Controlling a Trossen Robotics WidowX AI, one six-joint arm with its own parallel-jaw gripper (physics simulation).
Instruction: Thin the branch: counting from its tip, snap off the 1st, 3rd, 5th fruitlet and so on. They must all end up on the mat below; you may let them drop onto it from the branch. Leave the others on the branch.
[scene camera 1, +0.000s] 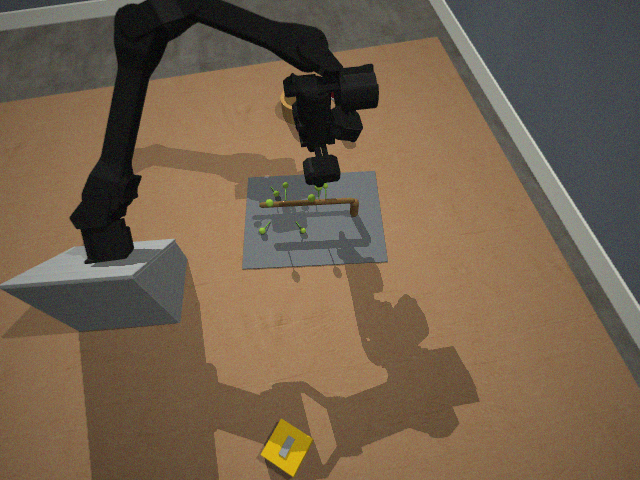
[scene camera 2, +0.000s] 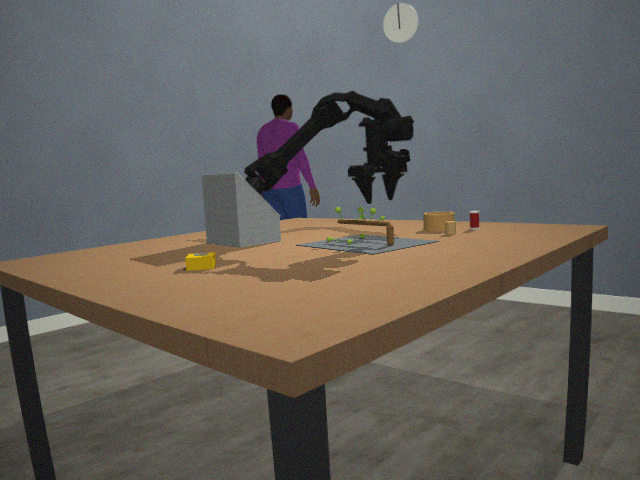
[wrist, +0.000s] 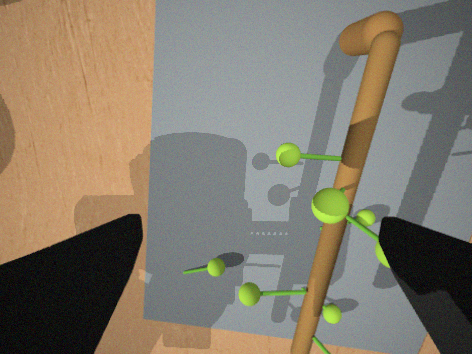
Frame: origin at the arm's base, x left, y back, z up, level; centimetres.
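Seen in the pictures: gripper, fingertip midpoint: (scene camera 2: 380, 201) (wrist: 260, 226); arm's base, origin of the base link: (scene camera 1: 110, 255) (scene camera 2: 245, 196).
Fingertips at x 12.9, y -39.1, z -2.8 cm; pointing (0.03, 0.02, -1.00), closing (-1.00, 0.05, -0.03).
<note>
Offsets run from my fingertips to a thing's top centre. "spot": to the spot under its first point. Level surfaces: height alone.
The brown branch @(spot: dx -5.8, dy -2.9, dz -4.9 cm) (scene camera 1: 336, 202) (scene camera 2: 390, 235) (wrist: 381, 70) stands over the grey mat @(dz -10.5 cm) (scene camera 1: 364, 186) (scene camera 2: 418, 241) (wrist: 210, 65); its tip points left in scene camera 1. Several green fruitlets are on it, among them one near the tip @(spot: dx -5.3, dy +10.5, dz -1.1 cm) (scene camera 1: 269, 202) and others further along (scene camera 1: 285, 184) (wrist: 288, 155) (wrist: 330, 205) (wrist: 249, 294). Three loose fruitlets @(dx +4.3, dy +9.3, dz -9.1 cm) (scene camera 1: 276, 193) @(dx -5.0, dy +12.7, dz -9.0 cm) (scene camera 1: 262, 230) @(dx -6.6, dy +5.3, dz -9.2 cm) (scene camera 1: 302, 230) (wrist: 216, 267) (wrist: 332, 314) (wrist: 366, 217) lie on the mat. My gripper (scene camera 2: 379, 200) (wrist: 260, 226) is open and empty above the branch. Its right finger partly hides a stemmed fruitlet in the wrist view.
A round wooden container @(dx +28.7, dy -1.6, dz -5.7 cm) (scene camera 1: 286, 107) (scene camera 2: 438, 223), a small tan cylinder @(dx +19.5, dy -10.5, dz -7.2 cm) (scene camera 2: 450, 227) and a red can @(dx +32.1, dy -11.9, dz -5.4 cm) (scene camera 2: 474, 220) stand beyond the mat. A yellow block @(dx -47.7, dy +15.2, dz -7.6 cm) (scene camera 1: 273, 450) (scene camera 2: 200, 262) lies at the near side. The arm rises from a grey wedge-shaped base (scene camera 1: 103, 307) (scene camera 2: 222, 211). A person (scene camera 2: 279, 136) stands behind the table.
</note>
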